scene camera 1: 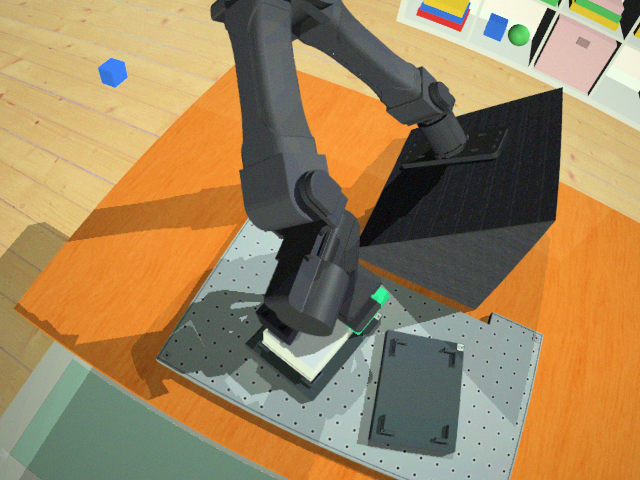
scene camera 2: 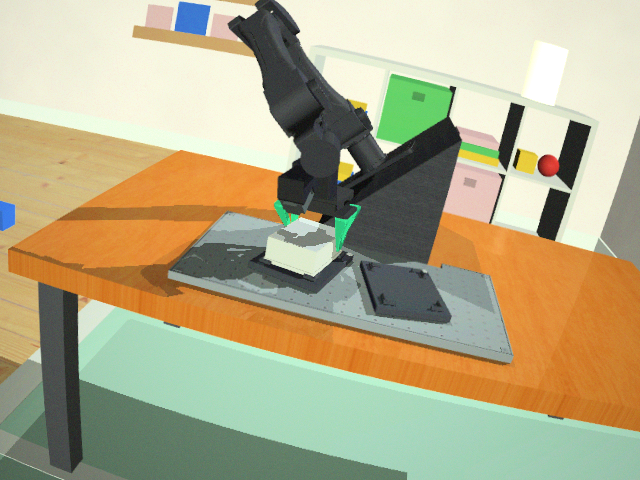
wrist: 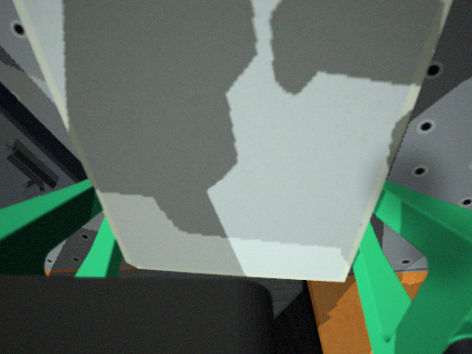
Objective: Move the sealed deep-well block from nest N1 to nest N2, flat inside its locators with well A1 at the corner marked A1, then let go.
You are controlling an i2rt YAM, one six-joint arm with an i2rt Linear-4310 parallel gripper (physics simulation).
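Frame: origin at the arm's base, x left, y down, z back, level; centimetres.
Seen in the pictures: gripper, fingertip midpoint: (wrist: 236, 177); arm's base, origin of the base link: (scene camera 1: 453, 150) (scene camera 2: 377, 169).
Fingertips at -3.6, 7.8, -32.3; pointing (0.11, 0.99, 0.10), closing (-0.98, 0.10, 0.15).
Pixels of each thing's middle, then the offset from my fingertips to it, as dx, dy, dz. Level surfaces: height alone.
- white sealed block, body centre: (wrist: 234, 100) (scene camera 1: 317, 323) (scene camera 2: 306, 245) -0.6, -1.1, -4.0
- nest N1, body centre: (scene camera 1: 315, 331) (scene camera 2: 303, 259) -0.5, +1.4, -4.1
- Nest N2, body centre: (scene camera 1: 420, 390) (scene camera 2: 403, 288) +16.5, +1.4, -4.0
- orange table, its level: dy +3.6
- N1's white mark, body centre: (scene camera 1: 377, 315) +5.8, +1.1, +2.8
The white sealed block (scene camera 1: 311, 361) (scene camera 2: 297, 253) (wrist: 300, 125) lies flat on nest N1 (scene camera 1: 310, 393) (scene camera 2: 316, 285), the dark plate on the left. My gripper (scene camera 2: 315, 236) (wrist: 236, 177) points down over the block's robot-side end. Its green fingers touch both long sides, so it is shut on the block. In scene camera 1 the wrist hides much of the block and one finger. Nest N2 (scene camera 1: 418, 392) (scene camera 2: 405, 289) (wrist: 12, 125), to the right, bears corner locators and no block. Its white A1 mark (scene camera 1: 460, 347) (scene camera 2: 424, 271) is at the corner nearest the robot's base on the right. Well A1 cannot be made out.
Both nests stand on a grey perforated board (scene camera 1: 491, 382) (scene camera 2: 480, 330) on the orange table (scene camera 1: 584, 310) (scene camera 2: 578, 310). The robot's black wedge-shaped base (scene camera 1: 485, 206) (scene camera 2: 398, 222) rises behind the board. N1's white mark (scene camera 1: 378, 316) shows beside the right finger.
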